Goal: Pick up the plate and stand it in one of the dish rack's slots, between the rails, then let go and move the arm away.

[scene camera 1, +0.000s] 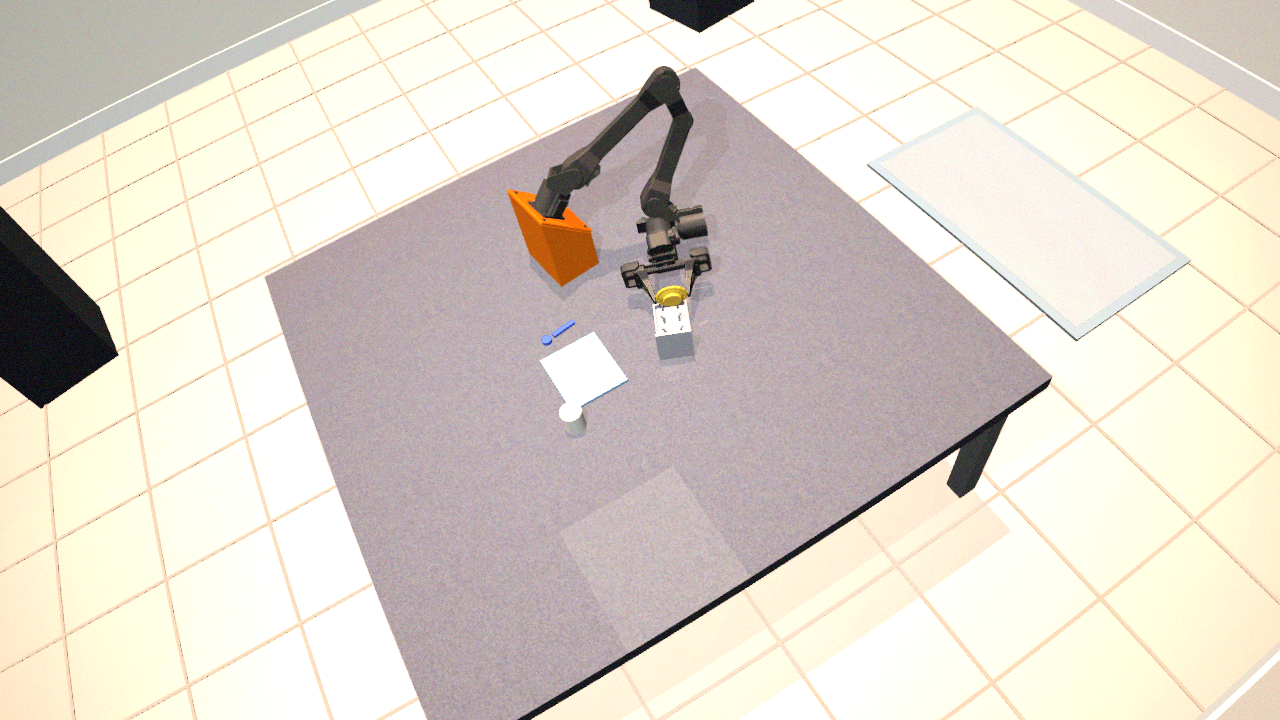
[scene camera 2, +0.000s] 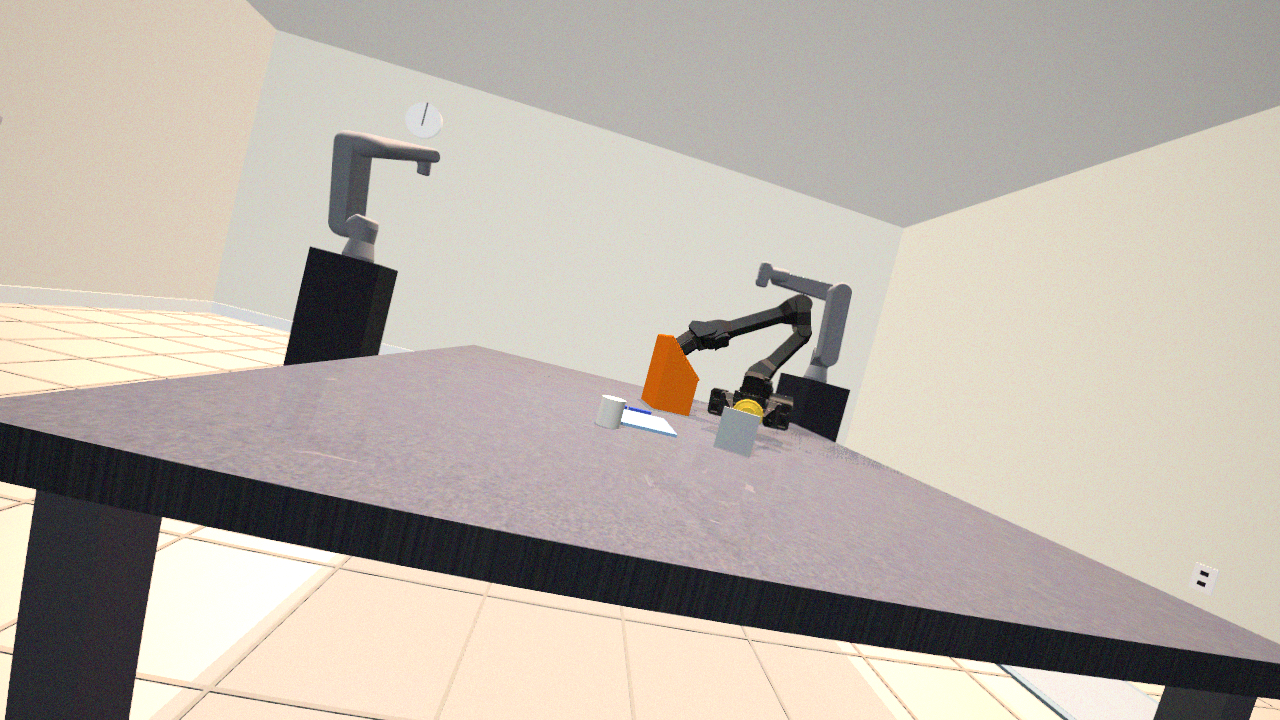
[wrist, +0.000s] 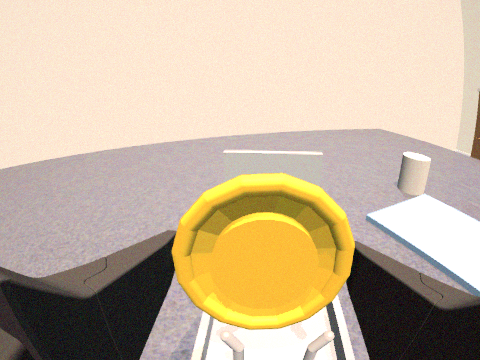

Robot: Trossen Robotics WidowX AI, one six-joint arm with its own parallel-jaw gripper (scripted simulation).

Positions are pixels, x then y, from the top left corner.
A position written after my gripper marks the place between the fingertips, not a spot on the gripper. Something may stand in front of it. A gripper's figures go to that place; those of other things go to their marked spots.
Labels:
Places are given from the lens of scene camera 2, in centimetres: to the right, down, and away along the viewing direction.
my gripper [scene camera 2: 747, 415]: 23, 12, 89
dish rack [scene camera 2: 737, 431]: 19, 14, 80
white mat [scene camera 2: 633, 419]: -1, 12, 84

